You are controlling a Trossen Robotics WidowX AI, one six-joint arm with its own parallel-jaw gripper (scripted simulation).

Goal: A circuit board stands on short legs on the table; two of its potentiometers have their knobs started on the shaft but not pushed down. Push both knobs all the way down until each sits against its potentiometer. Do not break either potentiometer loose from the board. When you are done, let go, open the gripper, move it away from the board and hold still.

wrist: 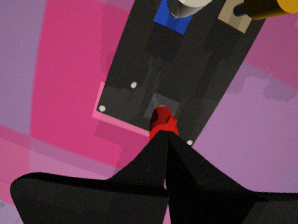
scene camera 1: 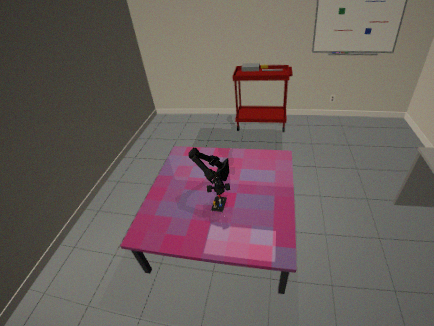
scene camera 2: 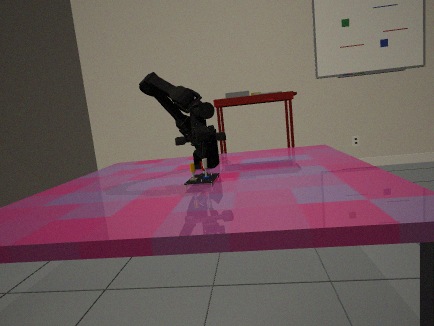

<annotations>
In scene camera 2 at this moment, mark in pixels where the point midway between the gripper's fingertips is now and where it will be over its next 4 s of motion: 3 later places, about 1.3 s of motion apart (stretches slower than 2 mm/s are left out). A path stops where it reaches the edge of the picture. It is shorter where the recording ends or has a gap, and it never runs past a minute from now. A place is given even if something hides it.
My gripper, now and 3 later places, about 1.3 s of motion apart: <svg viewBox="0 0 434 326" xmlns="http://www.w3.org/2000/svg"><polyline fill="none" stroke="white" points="202,161 203,164 205,159 202,147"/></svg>
</annotations>
